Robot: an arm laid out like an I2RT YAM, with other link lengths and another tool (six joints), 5 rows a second.
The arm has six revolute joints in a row. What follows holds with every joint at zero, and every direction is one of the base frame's.
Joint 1 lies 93.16 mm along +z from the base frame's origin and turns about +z.
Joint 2 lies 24 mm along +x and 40.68 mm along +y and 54.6 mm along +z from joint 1 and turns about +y.
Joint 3 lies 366.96 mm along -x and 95.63 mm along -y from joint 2 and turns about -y.
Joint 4 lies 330.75 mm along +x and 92.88 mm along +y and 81 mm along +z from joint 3 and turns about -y.
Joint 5 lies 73.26 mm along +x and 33.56 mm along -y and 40.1 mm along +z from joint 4 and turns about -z.
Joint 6 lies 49.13 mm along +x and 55.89 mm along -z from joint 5 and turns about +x.
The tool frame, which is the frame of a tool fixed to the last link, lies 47 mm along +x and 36 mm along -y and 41 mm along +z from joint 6; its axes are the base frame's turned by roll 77.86, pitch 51.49 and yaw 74.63 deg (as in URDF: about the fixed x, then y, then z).
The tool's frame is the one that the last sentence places.
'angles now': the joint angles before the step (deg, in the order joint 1, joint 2, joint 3, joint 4, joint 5, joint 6). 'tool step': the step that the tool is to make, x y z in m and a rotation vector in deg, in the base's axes. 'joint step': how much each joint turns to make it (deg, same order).
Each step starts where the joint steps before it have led.
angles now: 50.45, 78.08, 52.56, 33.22, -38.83, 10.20
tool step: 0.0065, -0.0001, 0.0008, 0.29, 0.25, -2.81
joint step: 0.00, 0.47, 0.44, 0.09, 2.83, 0.00
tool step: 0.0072, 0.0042, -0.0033, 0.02, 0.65, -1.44
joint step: 0.00, 1.25, 0.55, 0.53, 1.50, 0.39
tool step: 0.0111, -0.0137, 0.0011, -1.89, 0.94, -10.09
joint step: 0.00, -1.38, 0.39, -4.71, 9.98, -1.78
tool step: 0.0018, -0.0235, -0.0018, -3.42, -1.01, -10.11
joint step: -0.08, -2.95, -1.26, -4.93, 9.86, -3.69
